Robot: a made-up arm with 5 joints.
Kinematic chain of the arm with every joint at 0, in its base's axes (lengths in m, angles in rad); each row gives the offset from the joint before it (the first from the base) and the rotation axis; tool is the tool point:
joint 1: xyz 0 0 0.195 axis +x
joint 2: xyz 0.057 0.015 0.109 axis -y
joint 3: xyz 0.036 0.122 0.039 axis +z
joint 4: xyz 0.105 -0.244 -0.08 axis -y
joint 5: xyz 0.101 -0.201 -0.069 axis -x
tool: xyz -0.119 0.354 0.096
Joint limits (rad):
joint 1: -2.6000..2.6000
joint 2: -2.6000..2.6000
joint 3: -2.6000..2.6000
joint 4: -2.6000..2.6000
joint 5: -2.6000..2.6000
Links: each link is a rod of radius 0.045 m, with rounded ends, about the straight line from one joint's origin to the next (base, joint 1, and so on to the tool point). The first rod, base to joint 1, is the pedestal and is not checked.
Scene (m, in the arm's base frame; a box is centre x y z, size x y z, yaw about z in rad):
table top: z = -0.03
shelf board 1: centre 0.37 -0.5 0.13 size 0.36 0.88 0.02 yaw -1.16
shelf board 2: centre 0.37 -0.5 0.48 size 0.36 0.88 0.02 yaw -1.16
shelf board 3: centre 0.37 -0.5 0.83 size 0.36 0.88 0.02 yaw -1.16
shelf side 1: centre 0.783 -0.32 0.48 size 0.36 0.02 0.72 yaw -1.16
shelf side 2: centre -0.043 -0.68 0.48 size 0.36 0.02 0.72 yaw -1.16
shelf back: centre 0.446 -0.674 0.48 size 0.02 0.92 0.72 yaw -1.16
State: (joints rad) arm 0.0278 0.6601 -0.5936 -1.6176 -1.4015
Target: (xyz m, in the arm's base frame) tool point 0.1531 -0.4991 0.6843
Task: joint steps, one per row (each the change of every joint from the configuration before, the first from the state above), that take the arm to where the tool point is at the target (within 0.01 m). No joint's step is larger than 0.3 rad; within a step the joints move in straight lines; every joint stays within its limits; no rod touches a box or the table.
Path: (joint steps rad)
1: -0.1822 -0.2246 -0.1717 0.1293 0.2659
2: -0.1822 -0.2245 -0.1718 0.1294 0.2659
3: -0.1822 -0.2246 -0.1717 0.1293 0.2659
4: -0.1821 -0.2246 -0.1717 0.1293 0.2658
5: -0.1822 -0.2245 -0.1718 0.1293 0.2659
6: 0.1576 -0.1458 0.0273 -0.0109 -0.2588
7: 0.1577 -0.1458 0.0273 -0.0108 -0.2589
8: 0.1576 -0.1458 0.0273 -0.0109 -0.2588
9: 0.1577 -0.1458 0.0272 -0.0109 -0.2589
10: 0.1576 -0.1458 0.0273 -0.0109 -0.2588
11: 0.1154 -0.1179 0.0429 0.0392 -0.2013
12: 0.1153 -0.1179 0.0428 0.0392 -0.2013
13: 0.1153 -0.1179 0.0429 0.0392 -0.2012

